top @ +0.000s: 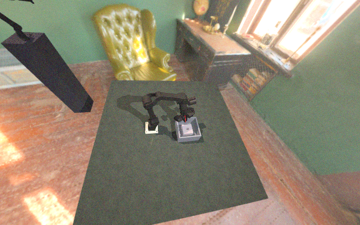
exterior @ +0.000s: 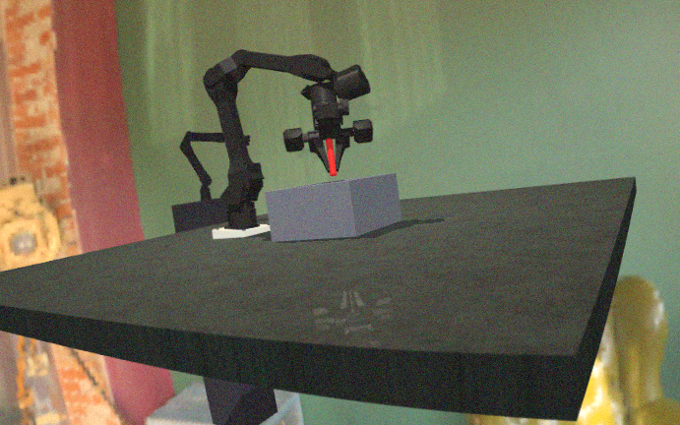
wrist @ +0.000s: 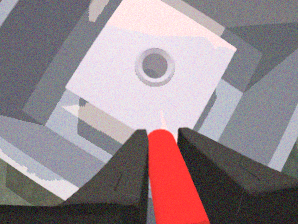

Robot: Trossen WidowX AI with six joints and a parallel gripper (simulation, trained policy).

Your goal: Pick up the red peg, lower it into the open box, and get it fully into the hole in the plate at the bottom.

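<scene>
Now: gripper tip 30 mm below the red peg, 20 mm to the right of it and 10 mm past it. Round my gripper tip: grey box 90 mm below, 40 mm to the right, 20 mm ahead.
</scene>
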